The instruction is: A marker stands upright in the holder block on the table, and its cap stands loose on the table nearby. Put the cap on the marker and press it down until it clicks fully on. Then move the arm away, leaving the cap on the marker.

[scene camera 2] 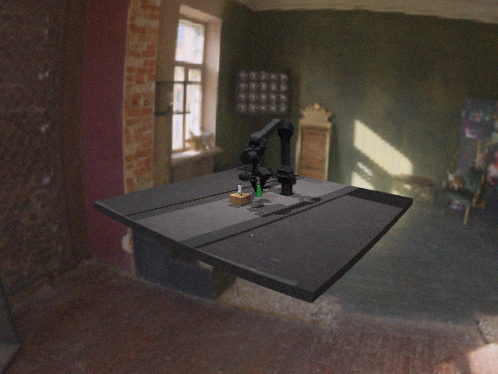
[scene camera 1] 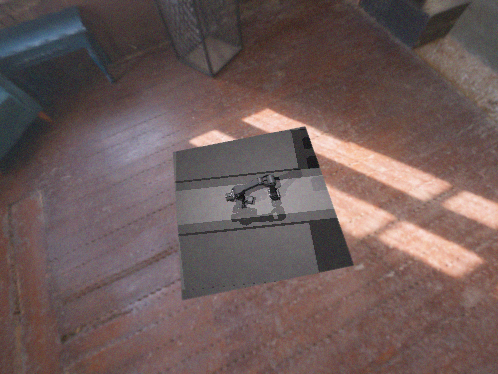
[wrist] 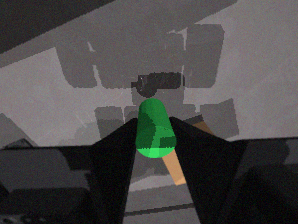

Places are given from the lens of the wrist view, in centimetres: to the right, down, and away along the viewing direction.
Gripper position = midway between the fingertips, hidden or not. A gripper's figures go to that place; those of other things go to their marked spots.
gripper (wrist: 153, 122): 0, 1, 11
green cap (wrist: 155, 138): 0, 2, 8
